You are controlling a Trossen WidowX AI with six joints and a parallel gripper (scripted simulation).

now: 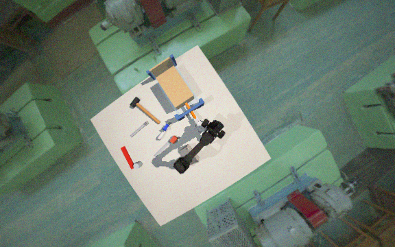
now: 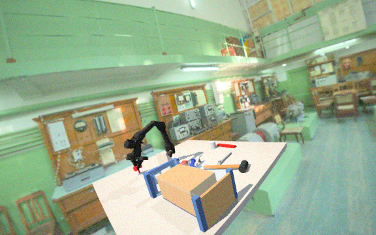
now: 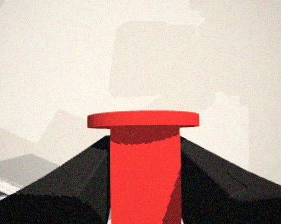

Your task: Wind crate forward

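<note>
My gripper tip is now 21 cm short of the blue steel frame, 9 cm to the right of it and 3 cm above it. Round my gripper tip: blue knob (23 cm ahead, 36 cm to the left, 9 cm below); red knob (1 cm behind, 2 cm to the left); winch (4 cm ahead, 9 cm to the left, 10 cm below).
</note>
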